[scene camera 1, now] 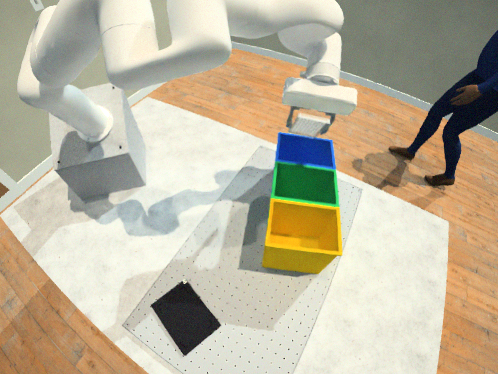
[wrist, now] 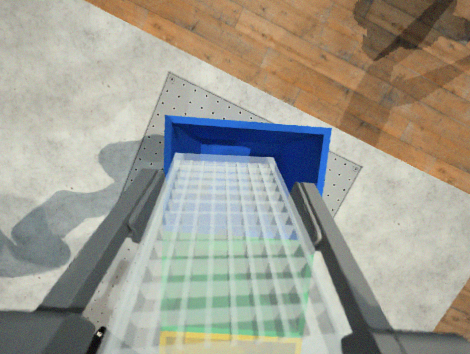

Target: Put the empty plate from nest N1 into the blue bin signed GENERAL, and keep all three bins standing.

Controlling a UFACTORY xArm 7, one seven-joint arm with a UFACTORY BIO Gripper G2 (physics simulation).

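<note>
My gripper is shut on the clear, gridded plate, one finger on each long side. The plate is tilted and held above the blue bin. The blue bin stands upright at the back of the row; its inside shows beyond the plate's far end in the wrist view. The green bin and the yellow bin stand upright in front of it; both show through the clear plate in the wrist view. The GENERAL sign does not show.
The bins stand on a perforated board. A black square block lies at its front left. The arm's grey pedestal stands at the left. A person stands on the wooden floor at the right.
</note>
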